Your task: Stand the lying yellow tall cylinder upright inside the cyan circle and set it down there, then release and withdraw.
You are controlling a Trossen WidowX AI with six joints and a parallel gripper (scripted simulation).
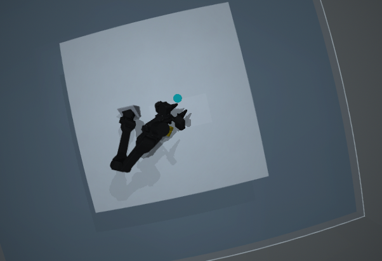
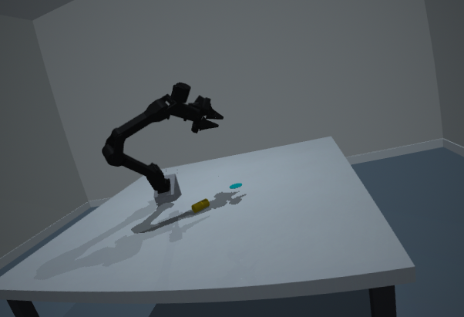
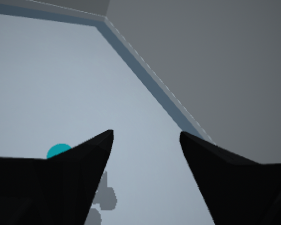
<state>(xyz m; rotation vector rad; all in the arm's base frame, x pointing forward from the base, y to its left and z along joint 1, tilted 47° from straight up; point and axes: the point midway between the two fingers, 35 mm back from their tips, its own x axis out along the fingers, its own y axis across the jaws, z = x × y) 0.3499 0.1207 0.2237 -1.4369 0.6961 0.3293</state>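
Now: gripper tip 290 mm above the yellow cylinder, 140 mm past it and 110 mm to the left of it. The rest, counted from my gripper tip: cyan circle (310 mm below, 90 mm to the left, 30 mm behind).
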